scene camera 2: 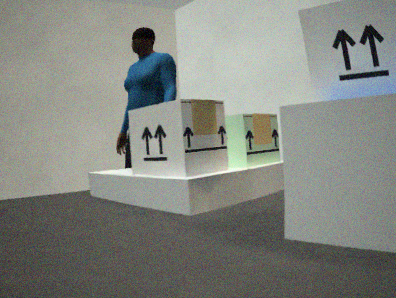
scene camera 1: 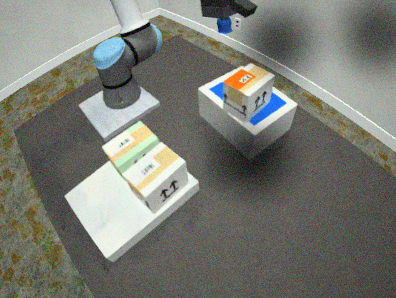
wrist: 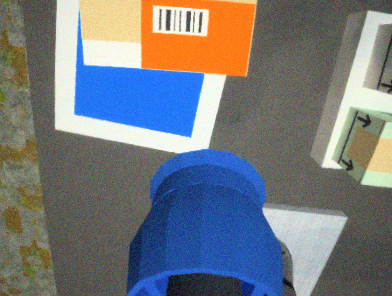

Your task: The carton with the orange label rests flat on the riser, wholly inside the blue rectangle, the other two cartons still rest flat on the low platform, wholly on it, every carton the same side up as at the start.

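Pixels of known places: end effector, tool point: [scene camera 1: 224,31] [wrist: 206,199]; arm's base, origin of the base link: [scene camera 1: 122,95].
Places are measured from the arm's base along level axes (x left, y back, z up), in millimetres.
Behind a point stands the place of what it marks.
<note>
The carton with the orange label [scene camera 1: 248,92] @[x 72, y -490, z 205 mm] [scene camera 2: 350,55] @[x 110, y -505, z 147 mm] [wrist: 197,45] @[x 106, y -438, z 206 mm] rests upright and looks flat on the riser [scene camera 1: 220,120] @[x 73, y -405, z 42 mm] [scene camera 2: 335,170] @[x 95, y -554, z 45 mm] [wrist: 65,100] @[x 272, y -385, z 101 mm]. Blue rectangle [scene camera 1: 275,106] @[x 176, y -537, z 101 mm] [wrist: 135,100] @[x 184, y -379, z 101 mm] shows around part of it; its lower edge on the platform side lies close to the blue border, and I cannot tell whether it crosses. My suction cup [scene camera 1: 224,31] [wrist: 207,167] is off, empty and raised clear of the carton. A white carton [scene camera 1: 157,177] @[x -222, y -433, z 133 mm] [scene camera 2: 157,140] @[x -204, y -453, z 81 mm] and a green-and-white carton [scene camera 1: 131,147] @[x -191, y -304, z 113 mm] [scene camera 2: 237,142] @[x -143, y -339, z 68 mm] [wrist: 367,150] @[x -118, y -298, z 100 mm] rest flat and upright on the low platform [scene camera 1: 90,215] @[x -395, y -307, z 28 mm] [scene camera 2: 140,192] @[x -245, y -459, z 4 mm].
The arm's base stands on a pale plinth [scene camera 1: 90,110] @[x -127, y 52, z 1 mm] [wrist: 310,235] @[x -111, y -66, z 2 mm] behind the low platform. A person in blue [scene camera 2: 150,80] stands behind the platform in scene camera 2. White walls rise behind the riser, with an outlet [scene camera 1: 237,23] on one.
</note>
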